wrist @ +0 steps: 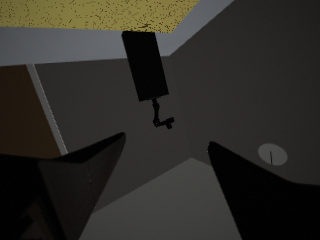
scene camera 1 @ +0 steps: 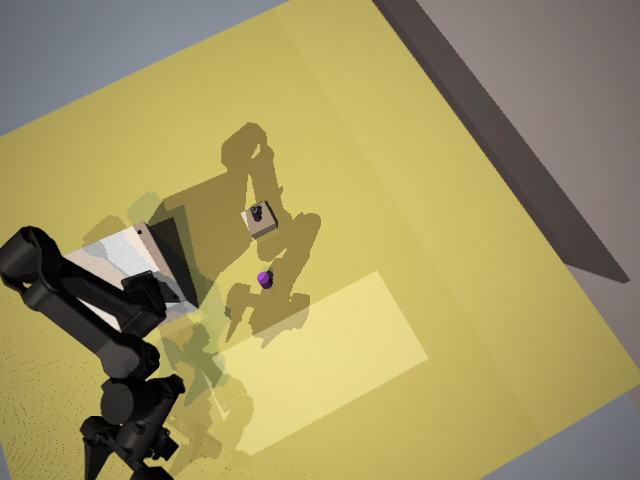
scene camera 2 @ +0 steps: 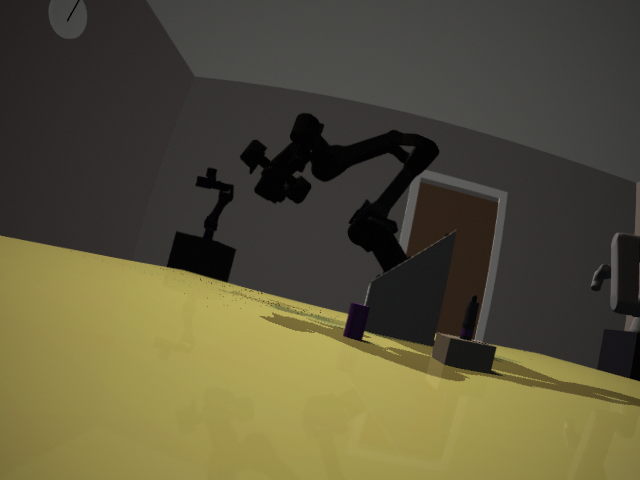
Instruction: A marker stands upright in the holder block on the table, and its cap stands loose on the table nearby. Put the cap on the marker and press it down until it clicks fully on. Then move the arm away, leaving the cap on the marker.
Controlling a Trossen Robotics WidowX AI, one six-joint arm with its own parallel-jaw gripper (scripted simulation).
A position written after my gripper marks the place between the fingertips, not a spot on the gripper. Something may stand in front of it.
Observation:
My gripper [scene camera 2: 263, 182] is open, with nothing in its grasp. I also see a grey holder block [scene camera 2: 462, 354].
My gripper is seen too in the wrist view [wrist: 167, 141].

